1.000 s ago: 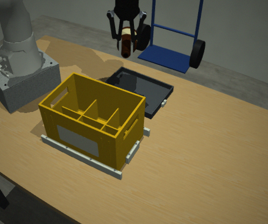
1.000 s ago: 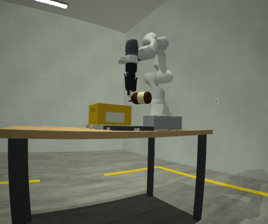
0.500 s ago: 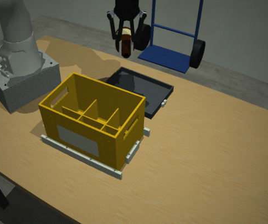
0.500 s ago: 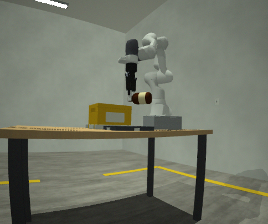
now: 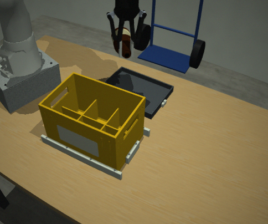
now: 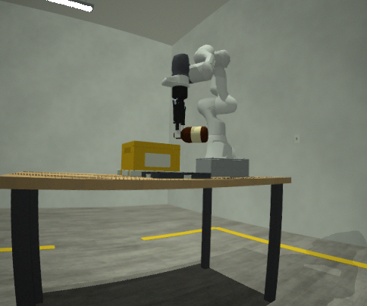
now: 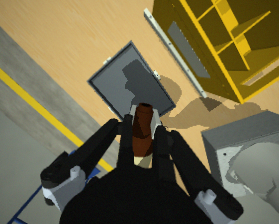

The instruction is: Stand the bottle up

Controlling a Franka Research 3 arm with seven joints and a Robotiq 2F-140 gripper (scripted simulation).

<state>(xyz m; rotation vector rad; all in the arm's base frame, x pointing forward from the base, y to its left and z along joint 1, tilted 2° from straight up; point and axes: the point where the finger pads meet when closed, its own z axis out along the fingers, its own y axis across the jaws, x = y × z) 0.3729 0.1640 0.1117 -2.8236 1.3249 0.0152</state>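
The bottle is 40 mm to the left of my hand, 30 mm behind it and 20 mm below it. Also, from my hand: yellow crate: 250 mm to the right, 130 mm below, 30 mm ahead; tray: 200 mm below, 30 mm ahead, 20 mm to the left.
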